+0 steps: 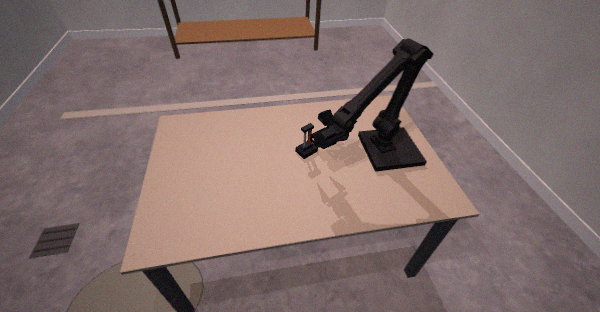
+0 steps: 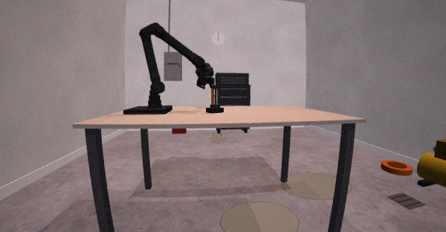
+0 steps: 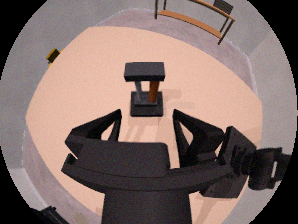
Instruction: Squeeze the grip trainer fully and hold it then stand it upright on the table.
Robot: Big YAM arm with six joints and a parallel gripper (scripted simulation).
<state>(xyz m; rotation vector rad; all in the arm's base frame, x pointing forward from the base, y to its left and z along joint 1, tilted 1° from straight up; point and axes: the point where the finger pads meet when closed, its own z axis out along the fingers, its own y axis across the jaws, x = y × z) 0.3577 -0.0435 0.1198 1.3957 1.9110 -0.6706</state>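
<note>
My hand is 70 mm above the grip trainer, 60 mm to the left of it and 30 mm short of it.
</note>
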